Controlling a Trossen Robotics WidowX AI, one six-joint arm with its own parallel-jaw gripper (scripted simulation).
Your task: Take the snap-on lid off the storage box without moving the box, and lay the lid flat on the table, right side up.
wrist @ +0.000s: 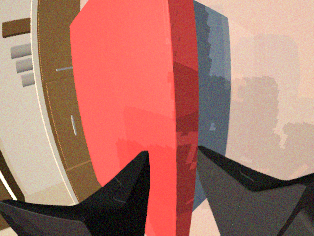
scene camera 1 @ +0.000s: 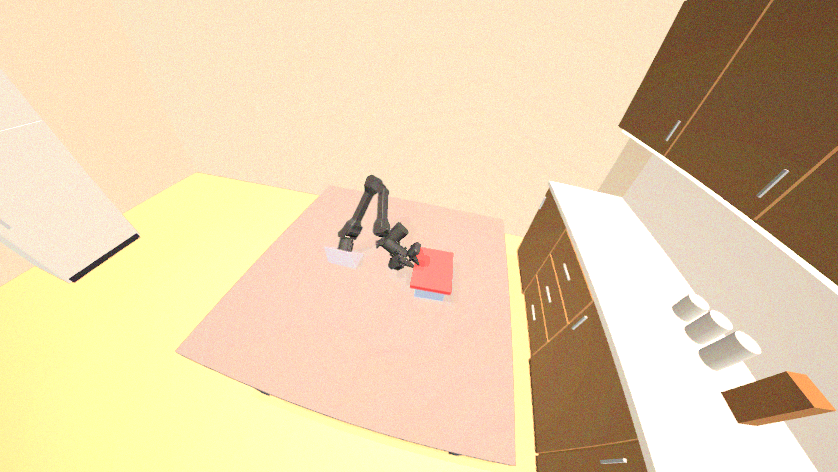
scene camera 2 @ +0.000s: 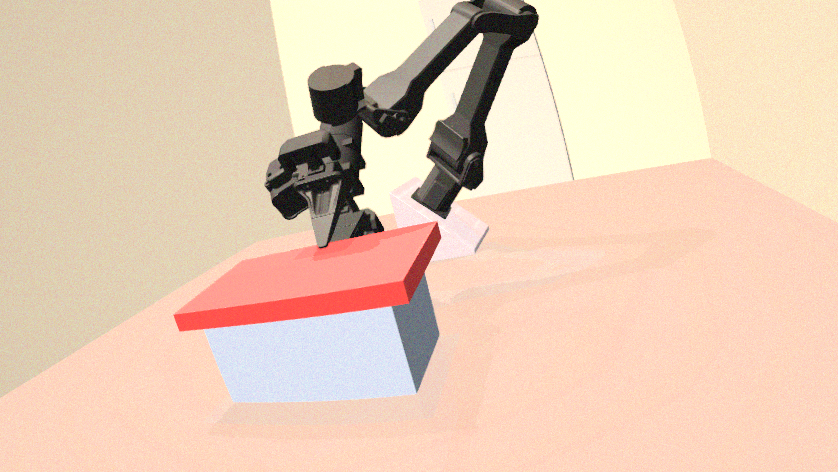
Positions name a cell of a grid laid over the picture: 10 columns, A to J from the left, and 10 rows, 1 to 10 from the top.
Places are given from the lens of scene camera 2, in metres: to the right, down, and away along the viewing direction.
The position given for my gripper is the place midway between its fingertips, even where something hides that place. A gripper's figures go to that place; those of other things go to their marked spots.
my gripper (scene camera 2: D6): -0.09, 0.02, 0.62
red lid (scene camera 2: E6): -0.03, 0.03, 0.48
pale blue storage box (scene camera 2: E8): -0.03, 0.10, 0.48
